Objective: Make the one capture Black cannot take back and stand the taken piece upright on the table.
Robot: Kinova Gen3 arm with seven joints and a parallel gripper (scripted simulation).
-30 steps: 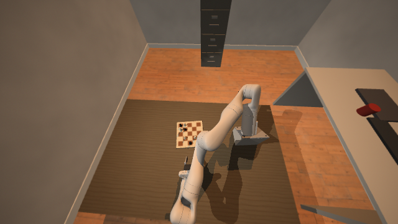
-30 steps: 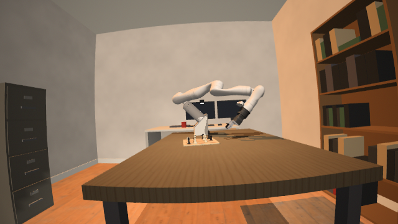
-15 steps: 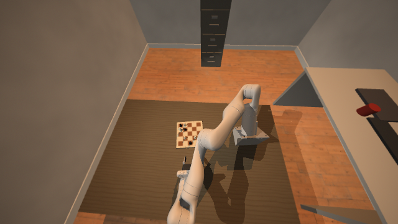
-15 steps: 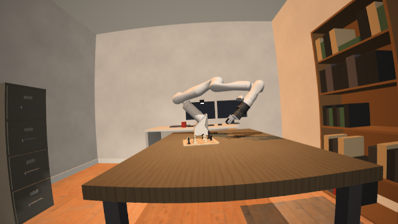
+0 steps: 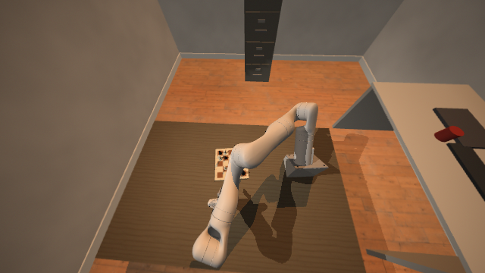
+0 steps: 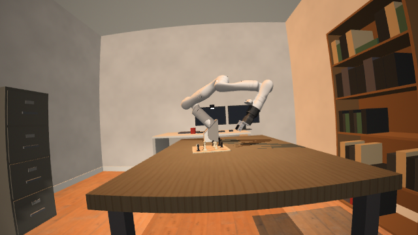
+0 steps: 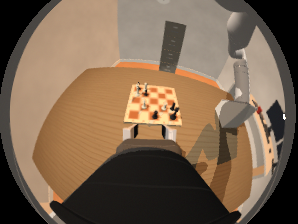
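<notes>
The black chess piece lies 6 cm ahead of my hand, 26 cm to the right of it and 10 cm below it. The rest, counted from my hand: small chessboard (2 cm behind, 19 cm to the right, 12 cm below).
</notes>
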